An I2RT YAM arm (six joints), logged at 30 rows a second.
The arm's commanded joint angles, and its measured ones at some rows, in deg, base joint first. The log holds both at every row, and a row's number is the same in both.
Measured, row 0:
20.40, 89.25, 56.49, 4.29, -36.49, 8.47
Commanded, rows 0 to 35:
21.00, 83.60, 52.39, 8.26, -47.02, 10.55
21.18, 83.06, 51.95, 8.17, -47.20, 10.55
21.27, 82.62, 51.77, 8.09, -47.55, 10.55
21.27, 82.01, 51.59, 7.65, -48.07, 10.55
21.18, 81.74, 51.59, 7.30, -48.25, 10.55
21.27, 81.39, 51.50, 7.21, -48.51, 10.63
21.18, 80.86, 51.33, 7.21, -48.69, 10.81
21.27, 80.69, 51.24, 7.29, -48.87, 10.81
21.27, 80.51, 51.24, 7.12, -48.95, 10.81
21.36, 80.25, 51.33, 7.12, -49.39, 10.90
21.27, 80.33, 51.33, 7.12, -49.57, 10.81
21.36, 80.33, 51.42, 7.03, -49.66, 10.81
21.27, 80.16, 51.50, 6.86, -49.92, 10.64
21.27, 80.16, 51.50, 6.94, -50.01, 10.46
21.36, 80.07, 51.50, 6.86, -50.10, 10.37
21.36, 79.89, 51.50, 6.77, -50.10, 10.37
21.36, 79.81, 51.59, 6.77, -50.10, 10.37
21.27, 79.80, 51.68, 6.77, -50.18, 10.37
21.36, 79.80, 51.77, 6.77, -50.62, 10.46
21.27, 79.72, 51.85, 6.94, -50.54, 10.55
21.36, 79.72, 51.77, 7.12, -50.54, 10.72
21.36, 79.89, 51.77, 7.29, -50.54, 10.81
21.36, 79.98, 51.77, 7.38, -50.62, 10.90
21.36, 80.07, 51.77, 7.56, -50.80, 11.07
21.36, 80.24, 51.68, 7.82, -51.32, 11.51
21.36, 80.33, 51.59, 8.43, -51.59, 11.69
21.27, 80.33, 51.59, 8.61, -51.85, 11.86
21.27, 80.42, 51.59, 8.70, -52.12, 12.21
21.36, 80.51, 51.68, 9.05, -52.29, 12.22
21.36, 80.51, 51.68, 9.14, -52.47, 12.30
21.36, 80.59, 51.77, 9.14, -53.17, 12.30
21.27, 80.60, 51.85, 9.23, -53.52, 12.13
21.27, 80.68, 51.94, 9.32, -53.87, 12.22
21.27, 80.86, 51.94, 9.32, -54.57, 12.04
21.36, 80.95, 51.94, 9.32, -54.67, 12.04
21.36, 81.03, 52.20, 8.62, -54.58, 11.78
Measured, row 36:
21.08, 81.47, 50.98, 6.33, -51.44, 11.84
